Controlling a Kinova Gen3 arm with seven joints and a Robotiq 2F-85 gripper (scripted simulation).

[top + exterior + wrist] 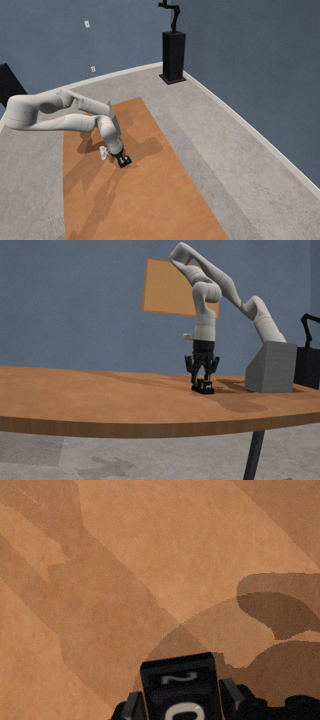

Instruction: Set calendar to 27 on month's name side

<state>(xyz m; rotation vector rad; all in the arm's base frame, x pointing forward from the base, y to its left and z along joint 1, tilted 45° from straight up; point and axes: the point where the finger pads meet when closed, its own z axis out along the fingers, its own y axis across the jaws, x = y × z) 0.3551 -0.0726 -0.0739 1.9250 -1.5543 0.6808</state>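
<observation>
Now: hand 30 mm above the black tray and 20 mm to the right of it.
</observation>
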